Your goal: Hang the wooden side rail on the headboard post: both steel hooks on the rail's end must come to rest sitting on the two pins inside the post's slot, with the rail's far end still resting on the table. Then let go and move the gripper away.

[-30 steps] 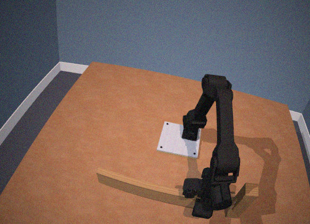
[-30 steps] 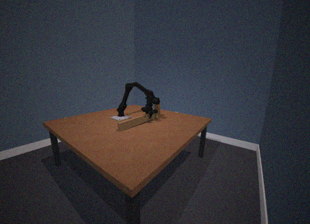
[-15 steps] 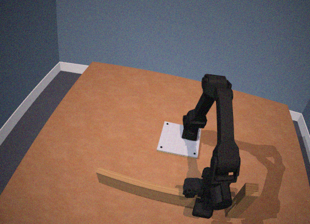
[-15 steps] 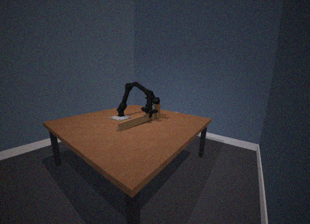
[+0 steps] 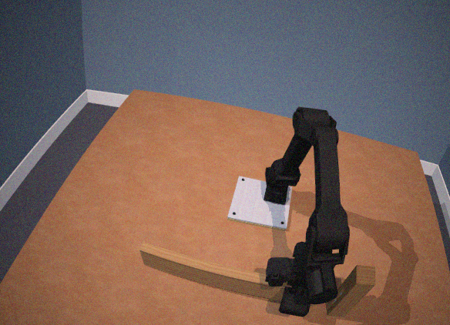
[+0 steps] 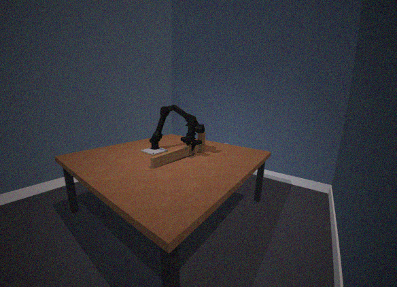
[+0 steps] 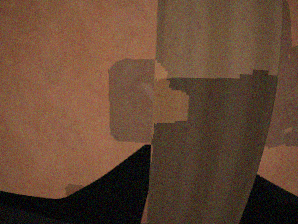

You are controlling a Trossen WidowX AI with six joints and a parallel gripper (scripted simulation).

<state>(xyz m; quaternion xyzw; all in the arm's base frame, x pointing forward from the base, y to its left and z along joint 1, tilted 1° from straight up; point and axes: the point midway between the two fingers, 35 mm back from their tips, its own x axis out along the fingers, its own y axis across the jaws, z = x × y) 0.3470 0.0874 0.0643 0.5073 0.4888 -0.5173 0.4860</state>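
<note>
Now: gripper tip 14 cm to the right of the wooden headboard post and 5 cm below it.
</note>
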